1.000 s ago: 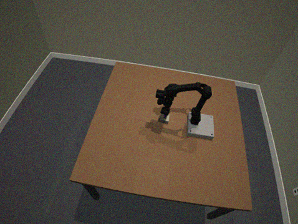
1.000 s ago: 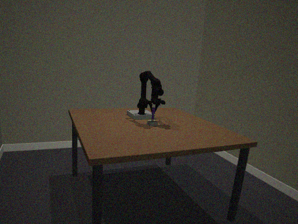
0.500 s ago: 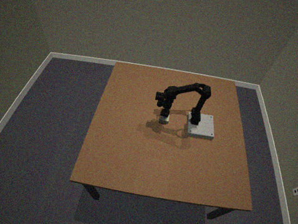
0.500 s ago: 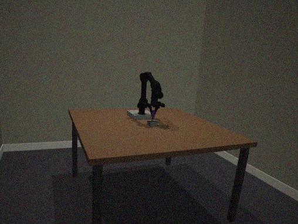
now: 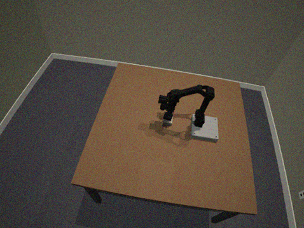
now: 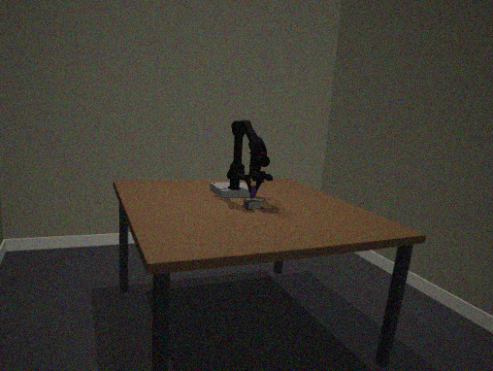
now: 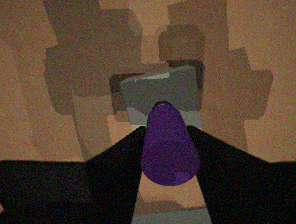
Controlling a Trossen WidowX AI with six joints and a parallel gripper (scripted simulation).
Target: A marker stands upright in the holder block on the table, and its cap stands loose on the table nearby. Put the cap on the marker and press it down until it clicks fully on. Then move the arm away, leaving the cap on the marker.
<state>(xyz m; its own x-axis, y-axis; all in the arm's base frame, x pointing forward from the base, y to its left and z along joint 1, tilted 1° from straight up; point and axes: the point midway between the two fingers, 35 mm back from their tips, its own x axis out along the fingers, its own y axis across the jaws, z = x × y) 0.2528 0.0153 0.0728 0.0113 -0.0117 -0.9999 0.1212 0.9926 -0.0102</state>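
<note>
Right now my gripper tip is 1 cm below the purple cap. The rest, counted from my gripper tip: holder block 6 cm below.
</note>
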